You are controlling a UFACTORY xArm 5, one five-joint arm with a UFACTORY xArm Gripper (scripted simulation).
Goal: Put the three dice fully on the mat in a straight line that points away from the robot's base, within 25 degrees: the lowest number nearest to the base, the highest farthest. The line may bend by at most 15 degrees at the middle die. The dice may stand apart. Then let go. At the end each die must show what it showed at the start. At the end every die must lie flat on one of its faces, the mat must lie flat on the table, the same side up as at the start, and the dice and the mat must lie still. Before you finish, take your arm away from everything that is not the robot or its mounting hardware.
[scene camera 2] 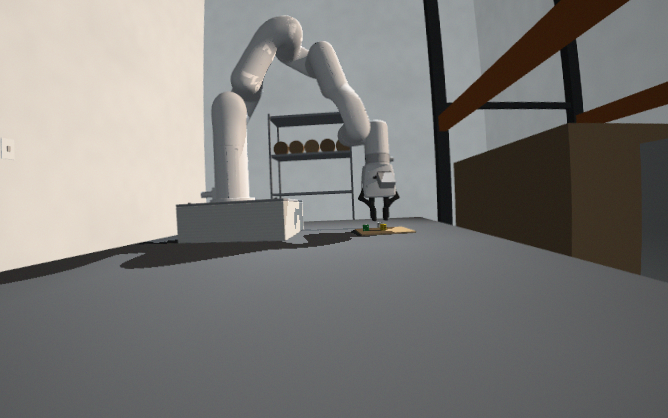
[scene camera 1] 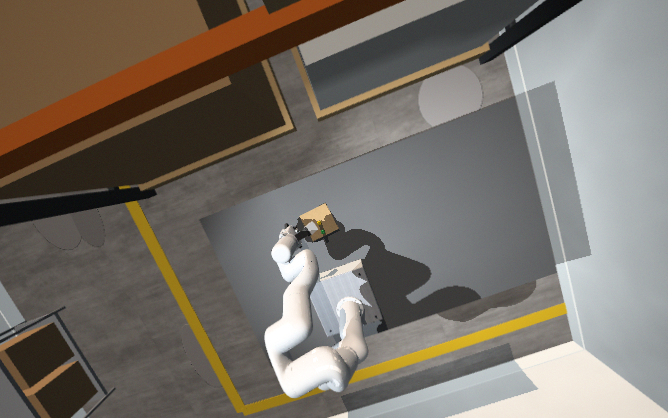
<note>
I see my gripper [scene camera 2: 379,220] and a tan mat [scene camera 1: 321,213].
</note>
